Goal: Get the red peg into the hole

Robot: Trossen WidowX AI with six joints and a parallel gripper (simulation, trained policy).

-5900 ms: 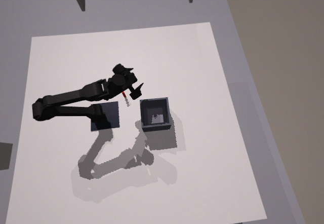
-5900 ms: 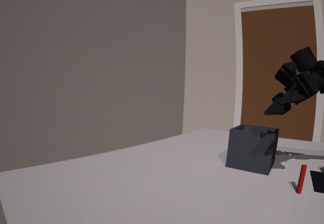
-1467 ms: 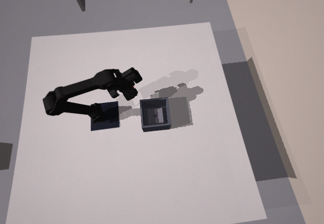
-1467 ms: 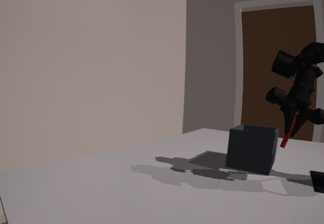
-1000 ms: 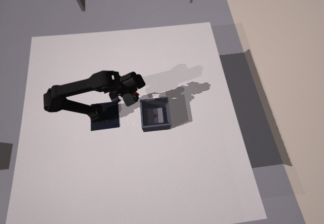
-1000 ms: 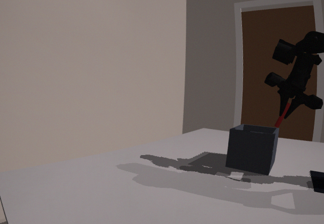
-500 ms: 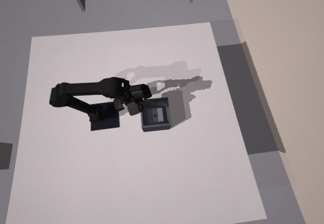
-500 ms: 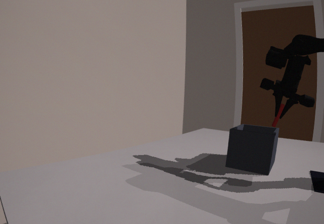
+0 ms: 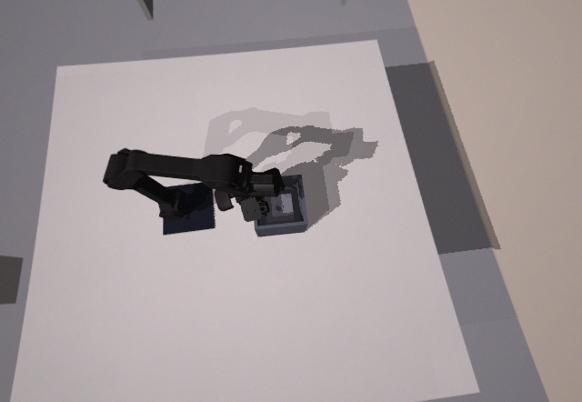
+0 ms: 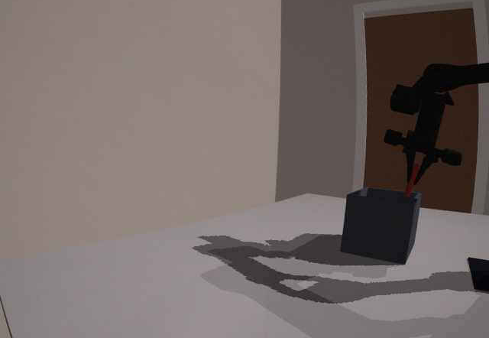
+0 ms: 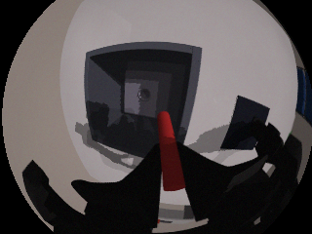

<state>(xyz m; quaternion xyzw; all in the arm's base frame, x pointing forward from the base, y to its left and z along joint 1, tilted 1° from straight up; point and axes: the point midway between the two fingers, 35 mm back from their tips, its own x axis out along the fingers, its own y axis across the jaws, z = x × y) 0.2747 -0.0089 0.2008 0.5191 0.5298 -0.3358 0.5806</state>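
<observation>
The plate lies 6 cm ahead of my gripper tip, 2 cm to the right of it and 12 cm below it. Round my gripper tip: red peg: 1 cm to the right, 1 cm above.
</observation>
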